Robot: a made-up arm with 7 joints. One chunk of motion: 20 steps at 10 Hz.
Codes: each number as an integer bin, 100 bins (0 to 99) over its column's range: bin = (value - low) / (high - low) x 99, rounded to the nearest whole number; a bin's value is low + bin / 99 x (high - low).
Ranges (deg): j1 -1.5..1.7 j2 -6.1..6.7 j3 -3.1..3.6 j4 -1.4..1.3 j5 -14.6..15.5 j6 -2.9..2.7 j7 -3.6..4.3
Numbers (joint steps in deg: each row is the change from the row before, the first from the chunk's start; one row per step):
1: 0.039 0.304 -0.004 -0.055 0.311 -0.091 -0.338
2: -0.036 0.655 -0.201 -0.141 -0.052 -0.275 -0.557
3: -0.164 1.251 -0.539 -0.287 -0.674 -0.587 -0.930
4: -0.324 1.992 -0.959 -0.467 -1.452 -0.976 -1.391
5: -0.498 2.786 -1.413 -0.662 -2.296 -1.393 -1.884
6: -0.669 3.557 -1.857 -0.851 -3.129 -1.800 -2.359
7: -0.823 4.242 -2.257 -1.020 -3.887 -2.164 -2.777
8: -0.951 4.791 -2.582 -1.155 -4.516 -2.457 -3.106
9: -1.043 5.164 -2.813 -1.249 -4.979 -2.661 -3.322
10: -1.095 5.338 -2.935 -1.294 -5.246 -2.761 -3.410
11: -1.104 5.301 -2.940 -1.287 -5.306 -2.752 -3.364
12: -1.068 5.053 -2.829 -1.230 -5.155 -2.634 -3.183
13: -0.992 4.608 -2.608 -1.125 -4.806 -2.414 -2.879
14: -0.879 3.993 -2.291 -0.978 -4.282 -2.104 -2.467
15: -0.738 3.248 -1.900 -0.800 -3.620 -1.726 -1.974
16: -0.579 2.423 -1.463 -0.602 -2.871 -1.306 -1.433
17: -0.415 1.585 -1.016 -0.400 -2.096 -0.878 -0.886
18: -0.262 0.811 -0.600 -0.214 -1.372 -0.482 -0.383
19: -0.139 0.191 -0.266 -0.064 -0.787 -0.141 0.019
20: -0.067 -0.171 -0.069 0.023 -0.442 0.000 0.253
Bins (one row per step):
1: 48 50 46 49 49 50 41
2: 45 52 43 46 48 46 38
3: 41 57 38 41 46 41 33
4: 36 63 32 34 43 34 28
5: 31 69 25 27 40 27 22
6: 26 75 18 20 38 19 16
7: 21 80 12 14 35 13 10
8: 17 84 8 9 33 8 6
9: 14 87 4 6 32 4 3
10: 13 88 2 4 31 2 2
11: 12 88 2 4 31 3 3
12: 13 86 4 6 31 5 5
13: 16 83 7 10 32 9 9
14: 19 78 12 15 34 14 14
15: 24 72 18 22 36 21 20
16: 28 66 24 29 39 28 27
17: 34 59 31 37 41 36 34
18: 38 53 37 43 44 43 40
19: 42 49 42 49 45 49 45
20: 44 46 45 52 47 51 48

